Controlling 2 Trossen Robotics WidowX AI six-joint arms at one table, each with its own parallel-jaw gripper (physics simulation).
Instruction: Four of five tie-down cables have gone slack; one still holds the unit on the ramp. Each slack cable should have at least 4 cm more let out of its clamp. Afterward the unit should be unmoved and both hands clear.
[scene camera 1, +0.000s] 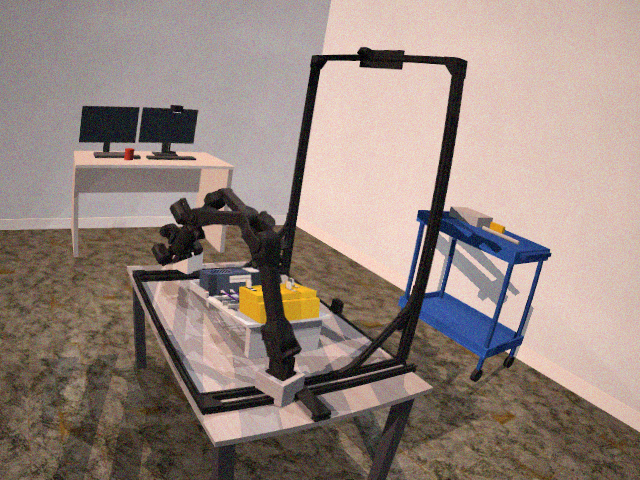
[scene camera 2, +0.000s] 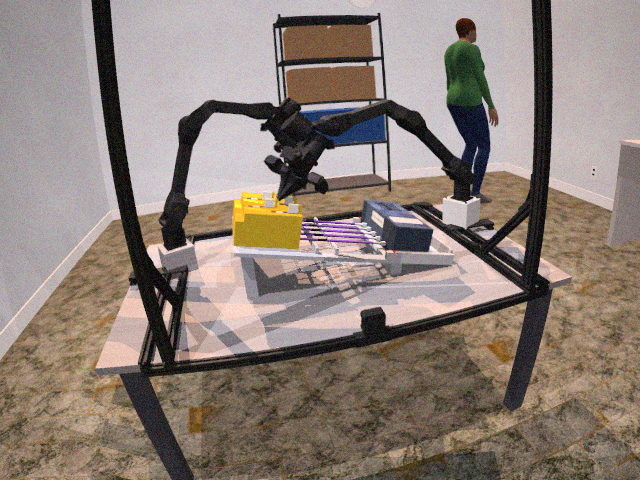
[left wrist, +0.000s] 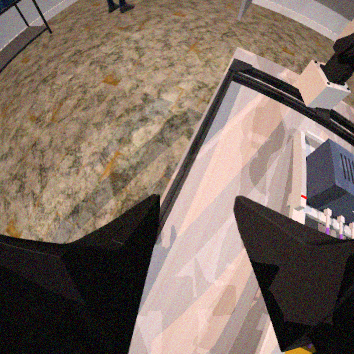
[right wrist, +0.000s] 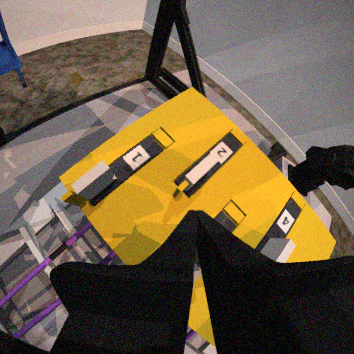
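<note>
A yellow clamp block (scene camera 1: 279, 304) (scene camera 2: 266, 229) (right wrist: 150, 200) stands on the white ramp (scene camera 2: 268, 253) (left wrist: 298, 175). In the right wrist view, labels 1, 2 and 4 show beside pale clamp pieces; slot 3 is mostly hidden by the fingers, and a fifth slot does not show. Several purple cables (scene camera 2: 338, 240) (right wrist: 25, 290) run to the dark blue unit (scene camera 1: 214, 281) (scene camera 2: 413, 232) (left wrist: 327, 172) on the ramp; their slack is too small to judge. My right gripper (scene camera 2: 280, 197) (right wrist: 194, 216) is shut and empty, tips over the block near slot 3; contact is unclear. My left gripper (left wrist: 197, 201) is open and empty, high above the table.
Both arms cross closely above the block. A black frame (scene camera 1: 449, 134) (scene camera 2: 540, 129) rises around the table (scene camera 1: 227, 434) (scene camera 2: 113, 356). A small black box (scene camera 2: 372, 320) sits on the near rail. A blue cart (scene camera 1: 454, 320), a shelf rack (scene camera 2: 328, 19) and a person (scene camera 2: 465, 72) stand beyond the table.
</note>
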